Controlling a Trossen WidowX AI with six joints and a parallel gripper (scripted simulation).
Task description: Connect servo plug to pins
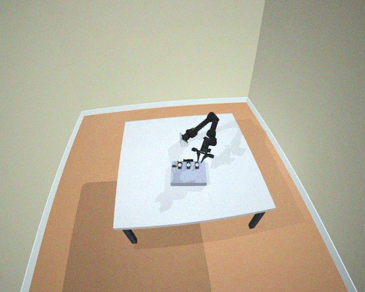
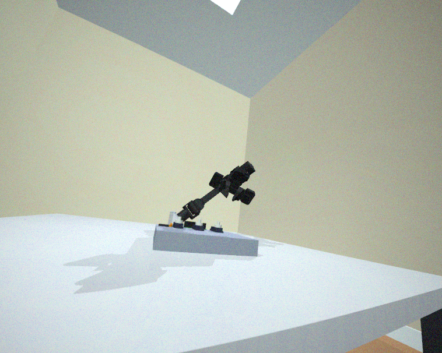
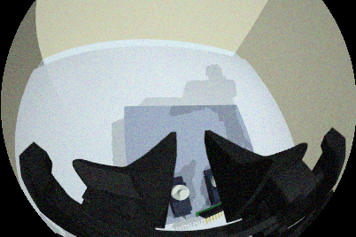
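Right now my gripper tip is 150 mm past the yellow band, 80 mm to the left of it and 100 mm above it. Also, from my gripper tip: grey printed holder: 10 mm ahead, 90 mm to the right, 150 mm below; pin strip: 140 mm behind, 60 mm to the right, 110 mm below; servo: 90 mm behind, 70 mm to the right, 130 mm below.
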